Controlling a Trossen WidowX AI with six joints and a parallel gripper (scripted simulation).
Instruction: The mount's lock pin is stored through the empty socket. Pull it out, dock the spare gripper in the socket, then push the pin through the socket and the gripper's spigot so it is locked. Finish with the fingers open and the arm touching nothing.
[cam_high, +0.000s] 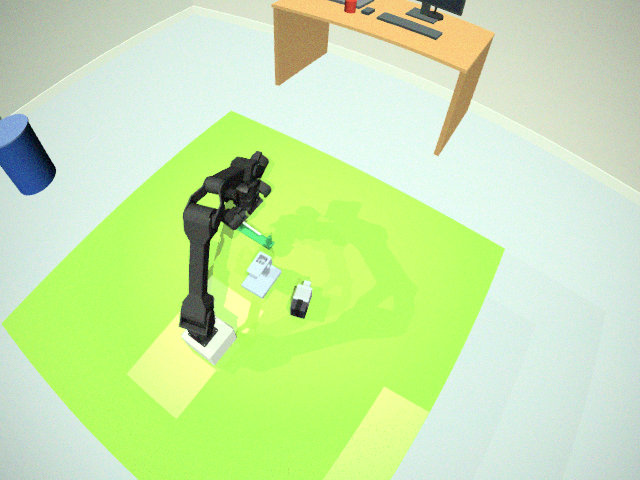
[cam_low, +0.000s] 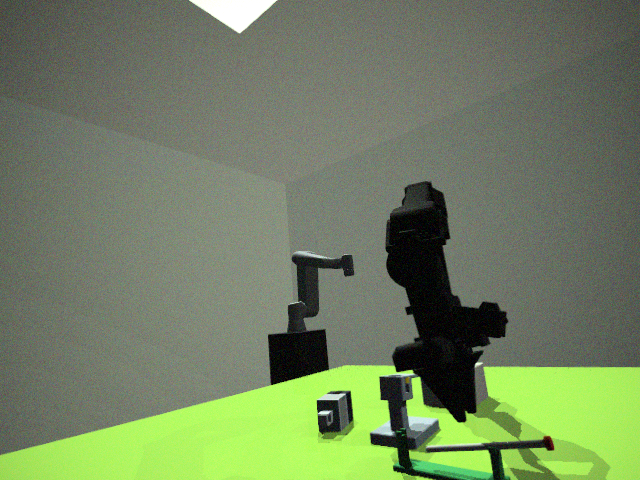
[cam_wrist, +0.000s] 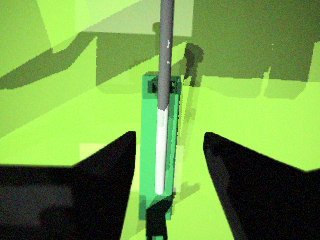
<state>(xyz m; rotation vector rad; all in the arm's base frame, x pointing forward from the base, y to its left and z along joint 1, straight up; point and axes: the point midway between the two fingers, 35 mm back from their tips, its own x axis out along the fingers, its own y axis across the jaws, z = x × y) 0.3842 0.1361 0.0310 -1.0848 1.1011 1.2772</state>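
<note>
My gripper tip is 5 cm above the green rack and 4 cm to the left of it. From my gripper tip the other things lie so: spare gripper (30 cm to the right, 12 cm behind, 4 cm below); mount (15 cm to the right, 12 cm behind, 2 cm below).
</note>
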